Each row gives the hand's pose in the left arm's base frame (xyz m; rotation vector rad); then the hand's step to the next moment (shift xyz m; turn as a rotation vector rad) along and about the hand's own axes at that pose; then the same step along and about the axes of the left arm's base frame.
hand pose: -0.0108 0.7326 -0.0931 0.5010 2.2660 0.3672
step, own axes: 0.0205 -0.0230 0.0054 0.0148 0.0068 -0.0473
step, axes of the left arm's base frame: -0.0143 -0.0102 -0.0259 -0.0428 0.0079 0.0247
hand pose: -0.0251 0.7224 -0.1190 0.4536 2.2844 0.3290
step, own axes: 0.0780 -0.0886 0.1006 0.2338 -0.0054 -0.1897
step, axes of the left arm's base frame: 0.0045 -0.0379 -0.1503 -0.2905 0.0750 -0.0252
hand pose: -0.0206 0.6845 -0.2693 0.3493 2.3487 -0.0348
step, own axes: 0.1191 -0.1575 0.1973 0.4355 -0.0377 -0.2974
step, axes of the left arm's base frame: 0.0123 -0.1480 -0.2363 -0.5102 0.1060 -0.0893
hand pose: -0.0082 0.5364 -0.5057 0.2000 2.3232 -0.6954
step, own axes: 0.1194 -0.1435 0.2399 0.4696 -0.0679 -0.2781
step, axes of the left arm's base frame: 0.0033 -0.2549 -0.1656 -0.5343 0.0686 -0.1109
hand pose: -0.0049 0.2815 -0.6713 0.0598 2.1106 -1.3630
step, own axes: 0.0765 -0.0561 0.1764 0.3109 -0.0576 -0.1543
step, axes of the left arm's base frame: 0.0013 -0.1956 -0.0430 -0.3442 0.0145 -0.0714
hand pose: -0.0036 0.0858 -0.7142 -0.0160 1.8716 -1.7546
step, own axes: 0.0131 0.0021 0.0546 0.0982 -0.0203 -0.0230
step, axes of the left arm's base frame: 0.0119 -0.0546 -0.0059 -0.0991 -0.0192 -0.0201
